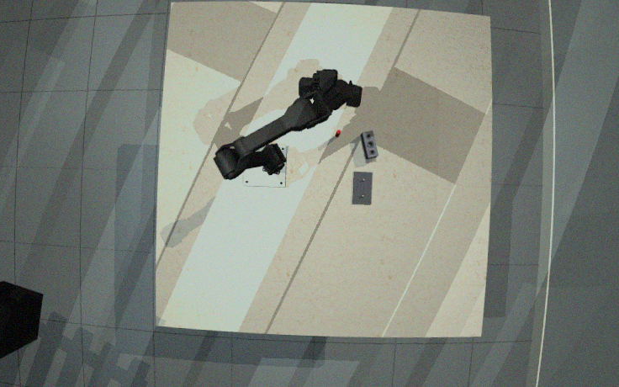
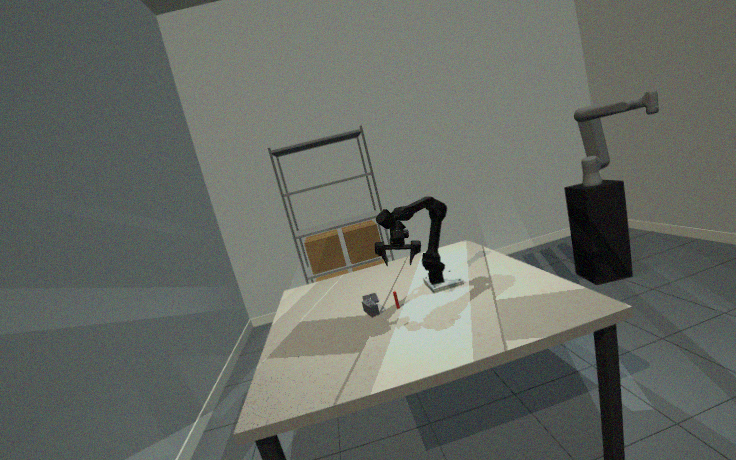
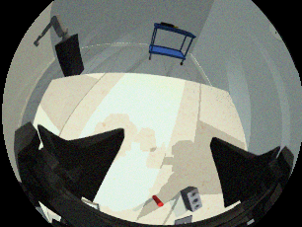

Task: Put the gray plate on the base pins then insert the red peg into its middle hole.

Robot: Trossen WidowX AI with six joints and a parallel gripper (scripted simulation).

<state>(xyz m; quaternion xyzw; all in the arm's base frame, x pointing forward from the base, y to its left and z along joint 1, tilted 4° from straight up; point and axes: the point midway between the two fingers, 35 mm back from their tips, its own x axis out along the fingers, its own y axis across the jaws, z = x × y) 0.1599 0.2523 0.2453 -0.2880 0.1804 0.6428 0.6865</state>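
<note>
Right now the gray plate is 200 mm below my gripper tip, 170 mm ahead of it and 140 mm to the right of it. Round my gripper tip: dark base 300 mm to the right, 230 mm below, 190 mm ahead; red peg 200 mm below, 130 mm to the right, 50 mm ahead.
</note>
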